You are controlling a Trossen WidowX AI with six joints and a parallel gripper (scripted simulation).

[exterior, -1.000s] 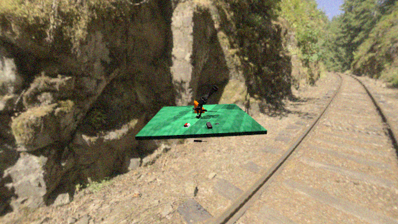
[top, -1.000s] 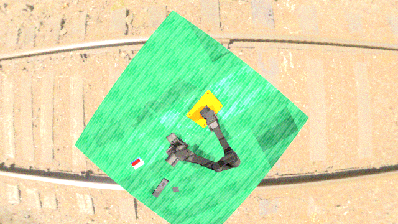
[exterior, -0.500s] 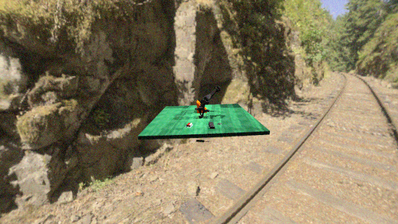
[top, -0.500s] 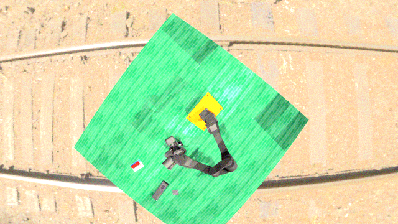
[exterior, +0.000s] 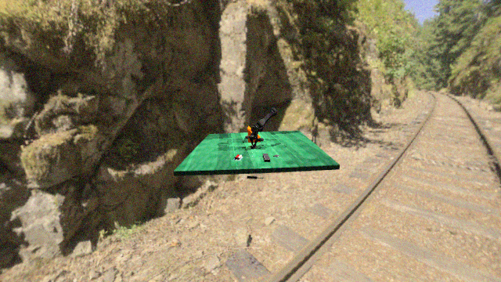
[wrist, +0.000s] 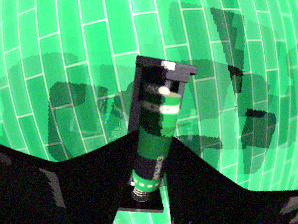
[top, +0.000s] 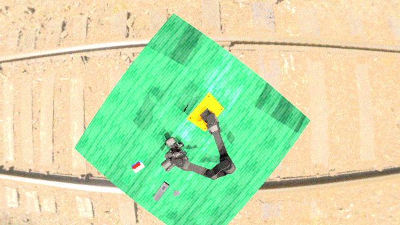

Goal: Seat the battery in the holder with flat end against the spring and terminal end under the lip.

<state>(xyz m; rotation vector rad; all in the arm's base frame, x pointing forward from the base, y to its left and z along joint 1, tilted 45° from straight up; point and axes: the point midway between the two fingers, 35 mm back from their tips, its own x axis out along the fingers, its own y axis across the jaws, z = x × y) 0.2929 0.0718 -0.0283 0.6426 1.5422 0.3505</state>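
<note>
Now: gripper tip 10 mm below the battery.
</note>
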